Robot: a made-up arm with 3 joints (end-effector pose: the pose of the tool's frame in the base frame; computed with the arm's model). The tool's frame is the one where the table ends.
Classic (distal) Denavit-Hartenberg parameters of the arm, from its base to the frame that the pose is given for. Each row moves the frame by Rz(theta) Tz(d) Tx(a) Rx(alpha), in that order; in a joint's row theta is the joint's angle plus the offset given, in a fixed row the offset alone. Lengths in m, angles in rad.
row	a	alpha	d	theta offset
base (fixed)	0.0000	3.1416	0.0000	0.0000
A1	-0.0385	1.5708	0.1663	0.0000
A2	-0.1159	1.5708	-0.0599	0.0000
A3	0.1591	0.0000	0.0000	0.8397
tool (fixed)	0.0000	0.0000	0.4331	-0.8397
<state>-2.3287 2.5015 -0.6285</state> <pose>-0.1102 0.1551 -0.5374 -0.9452 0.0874 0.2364 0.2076</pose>
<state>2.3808 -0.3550 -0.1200</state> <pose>0.1654 0.0954 0.2411 -0.1597 -0.0753 -0.9342 0.3100</pose>
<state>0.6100 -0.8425 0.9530</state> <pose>-0.3242 0.3429 0.0093 -0.2880 -0.2903 0.1557 0.8992</pose>
Working (the frame after each row of the table, in the pose's form):
after base (fixed): 0.0000 0.0000 0.0000 -1.0000 0.0000 0.0000 0.0000
after A1: -0.0316 0.0221 -0.1663 -0.6745 0.2123 -0.2123 0.6745
after A2: -0.1291 0.0172 -0.2528 -0.1228 -0.3900 -0.2740 0.8705
after A3: -0.0593 0.1577 -0.2789 -0.3813 -0.1477 0.5087 0.7576

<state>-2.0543 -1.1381 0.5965</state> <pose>0.1326 -0.4628 -0.0705 0.3589 -0.4019 0.8172 0.2047</pose>
Working (the frame after each row of the table, in the pose's form):
after base (fixed): 0.0000 0.0000 0.0000 -1.0000 0.0000 0.0000 0.0000
after A1: 0.0179 -0.0341 -0.1663 -0.3658 -0.6052 0.6052 0.3658
after A2: 0.0935 -0.0493 -0.2715 0.4612 -0.2787 0.7210 0.4357
after A3: -0.0502 -0.1146 -0.2521 -0.1639 0.5133 -0.8296 0.1462

